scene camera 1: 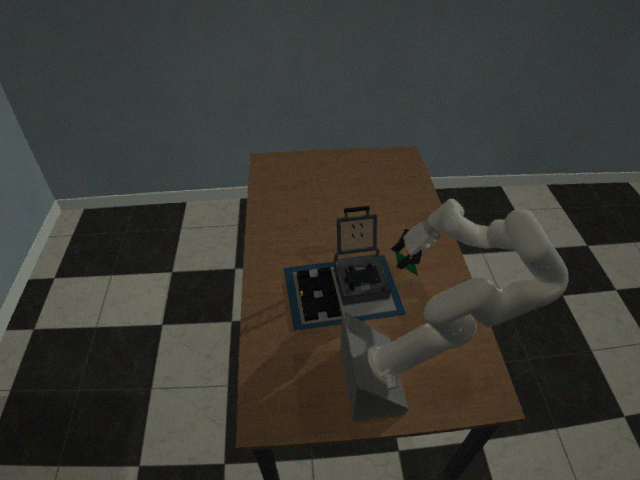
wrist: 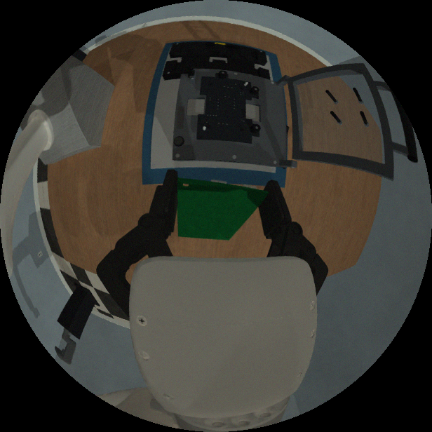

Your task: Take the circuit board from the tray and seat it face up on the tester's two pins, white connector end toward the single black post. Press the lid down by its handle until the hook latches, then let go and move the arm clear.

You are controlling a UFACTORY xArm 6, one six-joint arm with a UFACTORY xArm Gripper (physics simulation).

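Frame: origin at the arm's base, x ahead, y left, z up, level; millimetres.
Where they show: gripper, fingertip midpoint: [scene camera 1: 396,259]; arm's base, link origin: [scene camera 1: 380,366].
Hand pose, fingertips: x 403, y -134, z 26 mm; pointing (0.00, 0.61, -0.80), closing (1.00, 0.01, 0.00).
Each offset is from my fingertips to the top centre of the thing. "*": to the spot under its first point. Level surfaces: height alone.
My gripper [scene camera 1: 404,253] [wrist: 222,185] is shut on the green circuit board @[* dx -17, dy -61, dz -39 mm] [scene camera 1: 412,268] [wrist: 212,216], holding it by two opposite edges above the table, to the right of the tester @[* dx -69, dy +106, dz -114 mm] [scene camera 1: 368,296] [wrist: 215,152] in the scene view. The board looks tilted there; its white connector does not show clearly. The tester's black bed has two small light pins [wrist: 204,128] [wrist: 246,84] and carries no board. The grey-framed lid [scene camera 1: 338,236] [wrist: 295,122] stands open, its black handle @[dx +153, dy +126, dz +122 mm] [scene camera 1: 356,209] [wrist: 411,148] at the far edge. No green board shows in the black tray @[* dx -73, dy +252, dz -136 mm] [scene camera 1: 328,304] [wrist: 215,53].
The tester and tray stand on a blue-edged mat @[dz -151 mm] [scene camera 1: 289,289] [wrist: 147,155] on the wooden table @[dz -153 mm] [scene camera 1: 289,196] [wrist: 340,215]. The raised lid stands up beside the gripper's side of the tester. The arm's grey wedge base [scene camera 1: 377,403] [wrist: 80,110] is near the table's front.
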